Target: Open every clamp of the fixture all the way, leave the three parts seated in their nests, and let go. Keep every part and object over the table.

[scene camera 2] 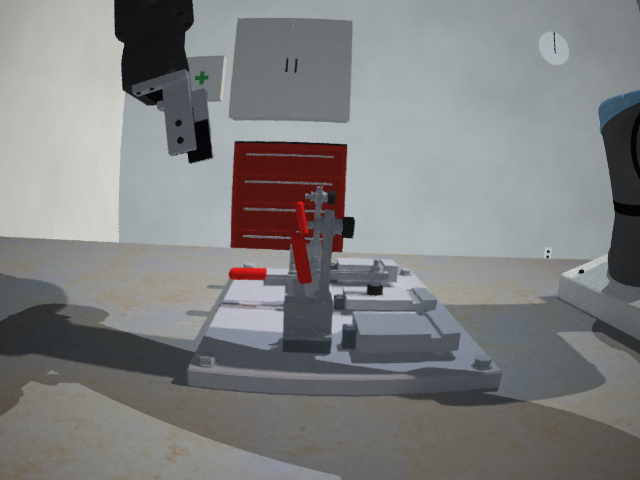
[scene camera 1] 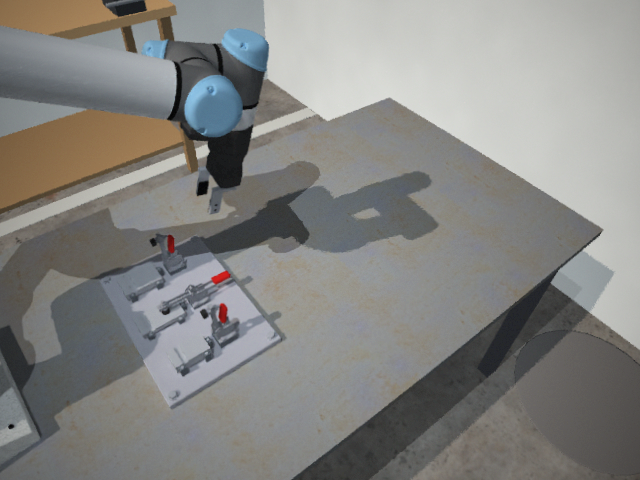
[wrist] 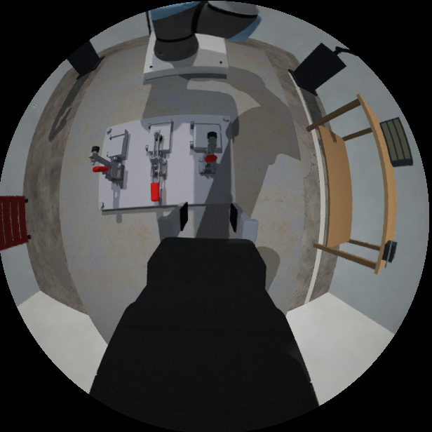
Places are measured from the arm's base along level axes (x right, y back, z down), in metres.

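Pixels of known places: gripper, fingertip midpoint: (scene camera 2: 192, 156) (scene camera 1: 207, 203).
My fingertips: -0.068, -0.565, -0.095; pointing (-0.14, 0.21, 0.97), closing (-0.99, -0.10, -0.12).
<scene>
For each thing: its middle in the pictures, then the offset to it from my fingertips, as dx, dy, dz. "pt": a spot on its surface instead. Level surfaces: height alone.
- fixture plate, body centre: (scene camera 2: 336, 314) (scene camera 1: 185, 309) +0.091, +0.132, +0.154
- middle clamp, body centre: (scene camera 2: 308, 281) (scene camera 1: 195, 292) +0.092, +0.102, +0.120
- middle part, body centre: (scene camera 2: 388, 298) (scene camera 1: 159, 316) +0.088, +0.184, +0.136
- third clamp, surface spot: (scene camera 1: 225, 331) pt +0.212, +0.106, +0.114
- table, surface height: dz +0.161
The fixture plate (scene camera 1: 155, 372) (scene camera 2: 341, 384) (wrist: 135, 202) carries three red-handled clamps. The middle clamp (scene camera 1: 195, 295) (wrist: 158, 165) is closed: its red handle (scene camera 1: 221, 277) (scene camera 2: 248, 273) (wrist: 155, 192) lies flat outward and its arm reaches over the middle part (scene camera 2: 379, 300). The clamp nearest scene camera 2 (scene camera 1: 175, 262) (scene camera 2: 308, 316) (wrist: 207, 166) has its arm upright, off its part (scene camera 2: 390, 330) (wrist: 206, 135). The third clamp (scene camera 1: 225, 331) (wrist: 116, 172) also has its arm raised, off its part (wrist: 118, 144). All three parts sit in their nests. My gripper (scene camera 1: 208, 198) (scene camera 2: 191, 150) (wrist: 208, 211) is open and empty, above and outside the handle-side edge.
The fixture lies on the table (scene camera 1: 439, 206) (scene camera 2: 129, 439) (wrist: 90, 220). The robot's base block (scene camera 2: 594, 294) (wrist: 187, 67) stands beyond the parts' side of the plate. A wooden shelf unit (scene camera 1: 166, 28) (wrist: 387, 175) stands off the table. Raised clamp arms stick up from the plate.
</scene>
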